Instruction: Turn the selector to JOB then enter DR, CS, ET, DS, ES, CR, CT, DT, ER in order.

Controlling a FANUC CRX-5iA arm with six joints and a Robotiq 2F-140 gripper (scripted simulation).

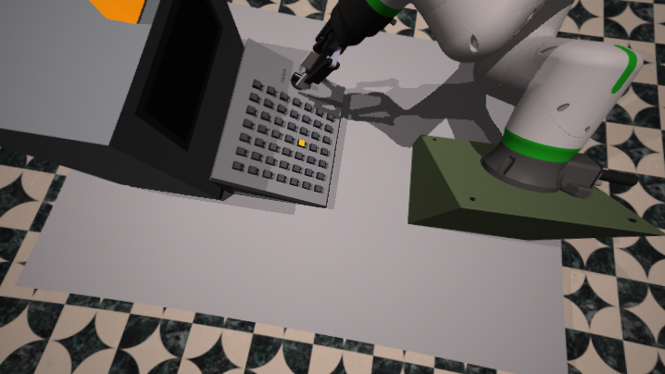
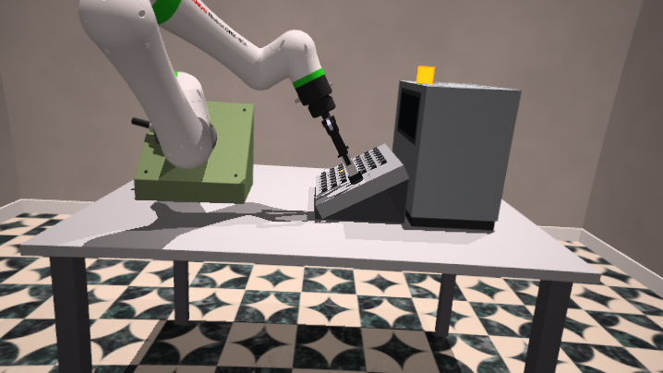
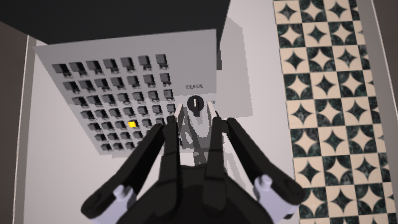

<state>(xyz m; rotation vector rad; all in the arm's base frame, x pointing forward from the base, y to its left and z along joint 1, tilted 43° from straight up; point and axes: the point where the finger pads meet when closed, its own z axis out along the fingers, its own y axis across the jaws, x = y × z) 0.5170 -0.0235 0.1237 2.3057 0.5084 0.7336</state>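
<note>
The black selector knob is 4 cm below my hand and 3 cm ahead of it. The rest, counted from my hand: key 16 cm to the left, 7 cm below, 3 cm behind; then grey keypad 12 cm to the left, 9 cm below, 3 cm ahead.
</note>
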